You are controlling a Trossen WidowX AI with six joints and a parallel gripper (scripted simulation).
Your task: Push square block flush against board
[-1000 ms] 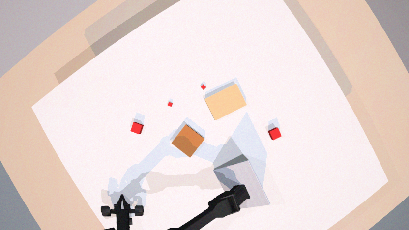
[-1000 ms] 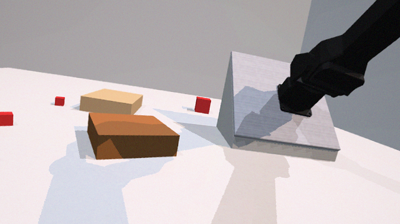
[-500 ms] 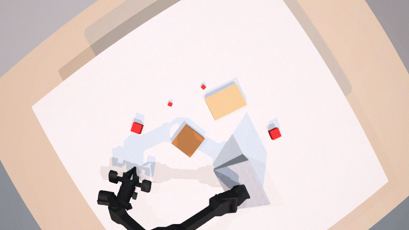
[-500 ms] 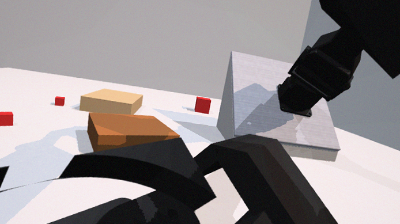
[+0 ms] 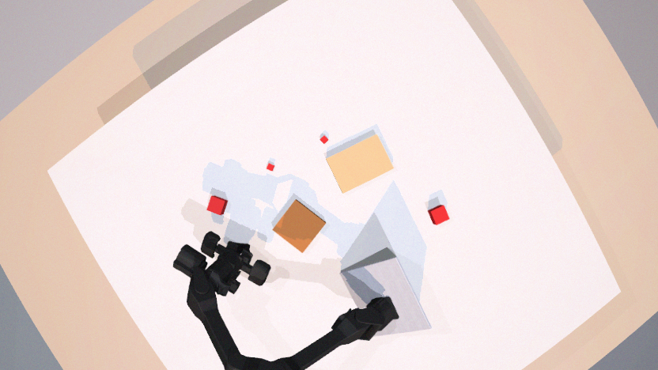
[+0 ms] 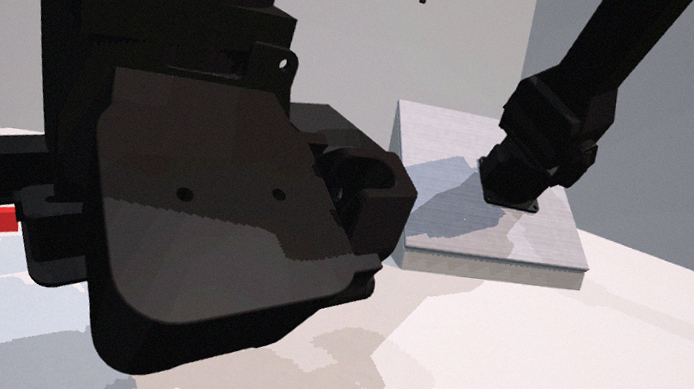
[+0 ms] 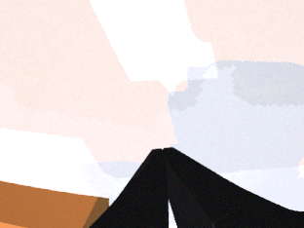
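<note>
Right now the brown square block is 10 mm behind my gripper tip and 150 mm to the right of it. Round my gripper tip: tan board (70 mm ahead, 360 mm to the right).
</note>
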